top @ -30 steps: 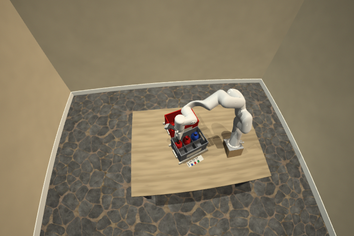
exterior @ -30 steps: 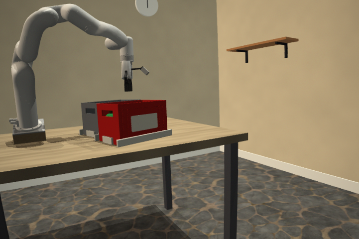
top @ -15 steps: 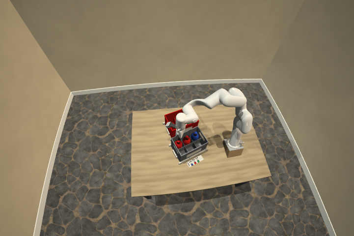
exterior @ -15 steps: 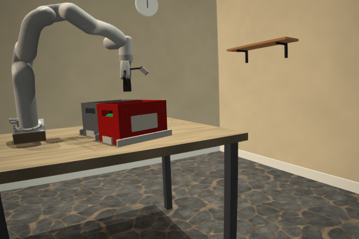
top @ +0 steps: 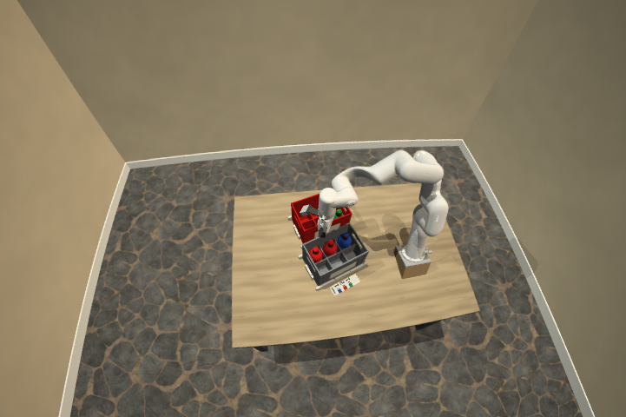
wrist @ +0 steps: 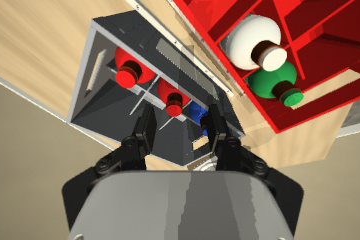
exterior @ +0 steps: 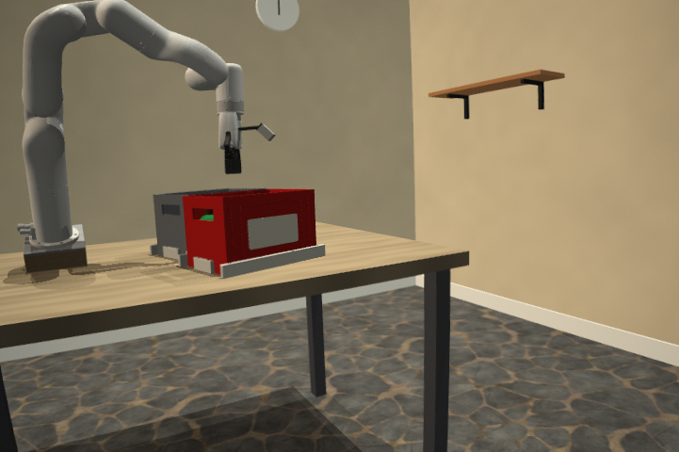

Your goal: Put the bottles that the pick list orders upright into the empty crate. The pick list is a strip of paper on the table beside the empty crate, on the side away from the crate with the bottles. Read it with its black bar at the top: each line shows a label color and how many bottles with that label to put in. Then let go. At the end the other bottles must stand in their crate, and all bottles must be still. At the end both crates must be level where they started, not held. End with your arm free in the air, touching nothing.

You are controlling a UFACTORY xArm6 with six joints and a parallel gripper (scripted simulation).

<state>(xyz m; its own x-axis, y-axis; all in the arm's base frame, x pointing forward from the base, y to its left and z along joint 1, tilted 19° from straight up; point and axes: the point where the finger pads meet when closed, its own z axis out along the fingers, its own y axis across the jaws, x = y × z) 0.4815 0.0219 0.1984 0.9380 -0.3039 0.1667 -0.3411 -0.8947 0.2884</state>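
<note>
Right now the green-label bottle is 160 mm to the right of my hand, 150 mm below it and 80 mm behind it. From my hand the other things lie so: white-label bottle: 150 mm below, 120 mm to the right, 10 mm behind; grey crate: 160 mm below, 70 mm to the left, 60 mm behind; blue bottle: 150 mm below, 120 mm behind, 20 mm to the right.
</note>
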